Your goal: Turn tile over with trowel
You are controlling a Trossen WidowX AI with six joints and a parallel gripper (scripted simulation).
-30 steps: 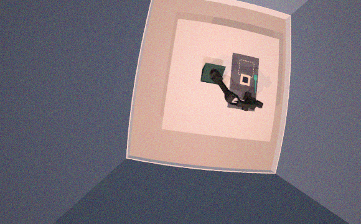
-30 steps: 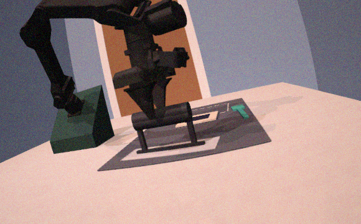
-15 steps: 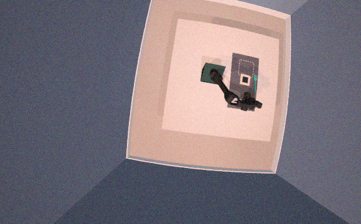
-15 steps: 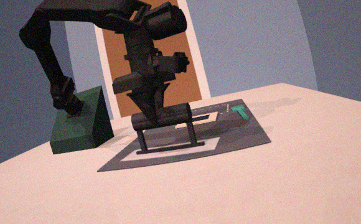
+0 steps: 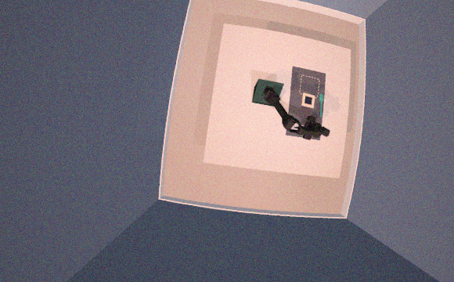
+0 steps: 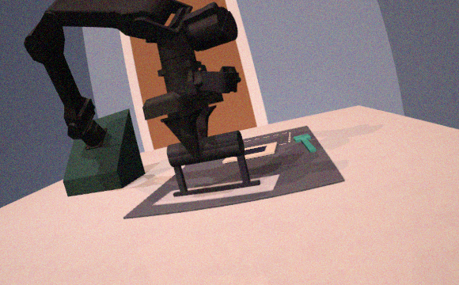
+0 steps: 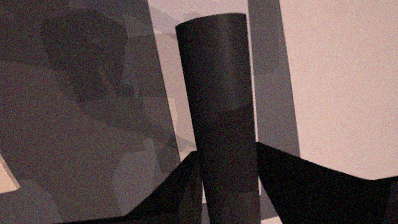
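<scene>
My gripper tip is now 30 mm above the trowel and 10 mm past it. The rest, counted from my gripper tip: cream tile: 270 mm to the left, 60 mm below, 20 mm ahead; teal t-shaped piece: 280 mm to the left, 150 mm ahead, 60 mm below; grey mat: 250 mm to the left, 80 mm below, 20 mm ahead.
</scene>
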